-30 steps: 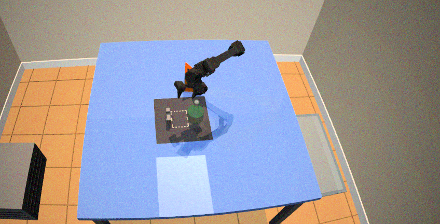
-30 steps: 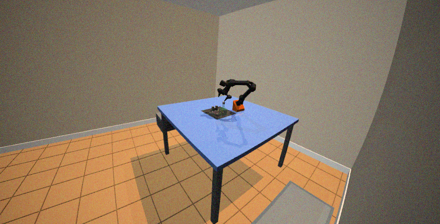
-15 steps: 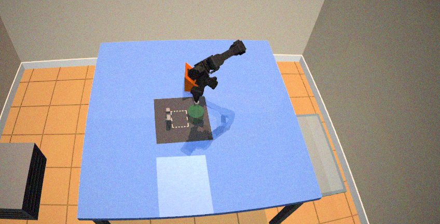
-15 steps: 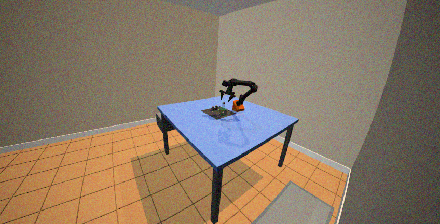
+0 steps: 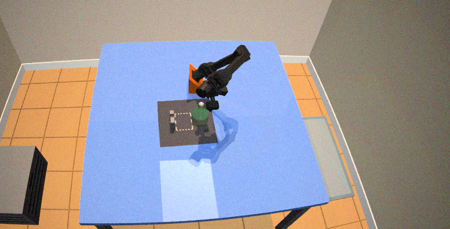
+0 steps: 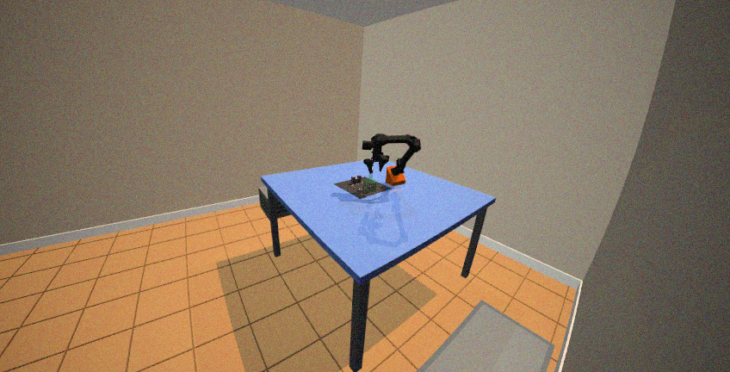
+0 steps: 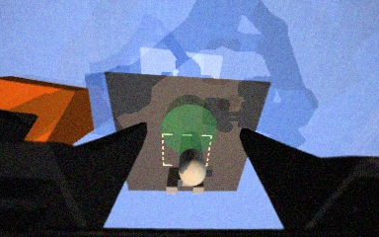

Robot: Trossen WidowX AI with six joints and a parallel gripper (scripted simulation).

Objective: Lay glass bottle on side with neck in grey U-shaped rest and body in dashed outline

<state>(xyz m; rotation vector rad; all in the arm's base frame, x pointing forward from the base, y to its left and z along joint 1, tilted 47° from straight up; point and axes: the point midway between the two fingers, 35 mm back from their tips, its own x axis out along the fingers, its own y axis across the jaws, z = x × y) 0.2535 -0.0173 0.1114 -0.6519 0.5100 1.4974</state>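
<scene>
Right now the glass bottle is 1 cm ahead of my gripper tip, 4 cm to the right of it and 5 cm below it. From my gripper tip the other things lie so: dark mat 1 cm ahead, 12 cm to the right, 14 cm below.
</scene>
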